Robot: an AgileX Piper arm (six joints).
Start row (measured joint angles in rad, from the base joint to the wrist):
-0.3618, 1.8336, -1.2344, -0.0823, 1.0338, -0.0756
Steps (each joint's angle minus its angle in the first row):
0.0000, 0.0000, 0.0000, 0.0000, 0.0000, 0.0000
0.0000, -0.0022, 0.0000, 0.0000, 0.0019, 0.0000
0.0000, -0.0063, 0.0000, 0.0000, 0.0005, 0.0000
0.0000, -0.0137, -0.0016, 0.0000, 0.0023, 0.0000
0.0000, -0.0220, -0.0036, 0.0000, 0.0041, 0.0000
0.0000, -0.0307, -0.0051, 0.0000, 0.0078, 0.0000
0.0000, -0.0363, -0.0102, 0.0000, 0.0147, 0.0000
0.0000, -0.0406, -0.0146, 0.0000, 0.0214, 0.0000
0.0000, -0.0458, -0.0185, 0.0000, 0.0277, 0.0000
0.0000, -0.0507, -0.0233, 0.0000, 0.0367, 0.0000
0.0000, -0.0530, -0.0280, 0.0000, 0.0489, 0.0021
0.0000, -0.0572, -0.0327, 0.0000, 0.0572, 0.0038
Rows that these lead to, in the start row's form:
-0.3618, 1.8336, -1.2344, -0.0823, 1.0338, -0.0756
-0.3618, 1.8314, -1.2344, -0.0823, 1.0357, -0.0756
-0.3618, 1.8273, -1.2344, -0.0823, 1.0343, -0.0756
-0.3618, 1.8199, -1.2360, -0.0823, 1.0361, -0.0756
-0.3618, 1.8116, -1.2380, -0.0823, 1.0379, -0.0756
-0.3618, 1.8029, -1.2395, -0.0823, 1.0416, -0.0756
-0.3618, 1.7973, -1.2446, -0.0823, 1.0485, -0.0756
-0.3618, 1.7930, -1.2490, -0.0823, 1.0552, -0.0756
-0.3618, 1.7878, -1.2529, -0.0823, 1.0615, -0.0756
-0.3618, 1.7829, -1.2577, -0.0823, 1.0705, -0.0756
-0.3618, 1.7806, -1.2624, -0.0823, 1.0827, -0.0735
-0.3618, 1.7764, -1.2671, -0.0823, 1.0910, -0.0718

